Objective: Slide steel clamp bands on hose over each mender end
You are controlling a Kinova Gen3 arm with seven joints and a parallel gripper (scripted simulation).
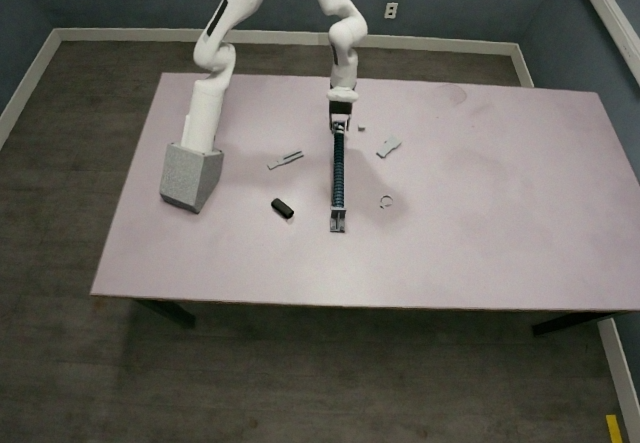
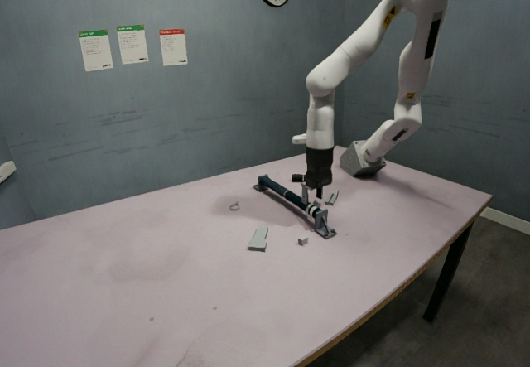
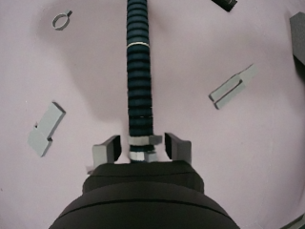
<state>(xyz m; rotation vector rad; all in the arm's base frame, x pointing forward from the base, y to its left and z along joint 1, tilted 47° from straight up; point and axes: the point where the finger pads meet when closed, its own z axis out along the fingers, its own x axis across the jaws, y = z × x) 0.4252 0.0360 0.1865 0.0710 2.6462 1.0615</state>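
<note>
Right now my hand is 80 mm short of the grey block, 70 mm to the right of it and 90 mm above it.
</note>
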